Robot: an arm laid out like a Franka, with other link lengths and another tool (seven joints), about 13 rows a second.
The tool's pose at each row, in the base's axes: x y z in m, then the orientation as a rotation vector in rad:
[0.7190, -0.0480, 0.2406, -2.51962, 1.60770, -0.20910]
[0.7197, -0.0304, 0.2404, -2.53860, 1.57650, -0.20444]
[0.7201, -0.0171, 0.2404, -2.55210, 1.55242, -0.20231]
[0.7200, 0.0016, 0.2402, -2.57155, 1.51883, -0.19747]
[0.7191, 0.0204, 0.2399, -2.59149, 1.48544, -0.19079]
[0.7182, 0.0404, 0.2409, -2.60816, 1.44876, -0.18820]
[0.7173, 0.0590, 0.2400, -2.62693, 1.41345, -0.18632]
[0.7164, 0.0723, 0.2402, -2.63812, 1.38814, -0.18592]
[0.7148, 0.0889, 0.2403, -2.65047, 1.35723, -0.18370]
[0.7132, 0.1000, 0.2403, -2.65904, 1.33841, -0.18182]
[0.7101, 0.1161, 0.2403, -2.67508, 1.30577, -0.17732]
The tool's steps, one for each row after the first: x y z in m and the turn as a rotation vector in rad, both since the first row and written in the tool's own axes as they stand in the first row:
[-0.0157, -0.0079, 0.0012, -0.00043, -0.00544, -0.02391]
[-0.0276, -0.0138, 0.0019, 0.00027, -0.00906, -0.04200]
[-0.0446, -0.0215, 0.0029, -0.00011, -0.01477, -0.06744]
[-0.0621, -0.0284, 0.0039, -0.00191, -0.02104, -0.09291]
[-0.0806, -0.0362, 0.0037, 0.00099, -0.02694, -0.11915]
[-0.0979, -0.0430, 0.0053, 0.00151, -0.03090, -0.14557]
[-0.1103, -0.0477, 0.0056, 0.00363, -0.03393, -0.16373]
[-0.1260, -0.0532, 0.0060, 0.00641, -0.03904, -0.18539]
[-0.1368, -0.0565, 0.0062, 0.00699, -0.04194, -0.19897]
[-0.1527, -0.0604, 0.0063, 0.00643, -0.04703, -0.22293]

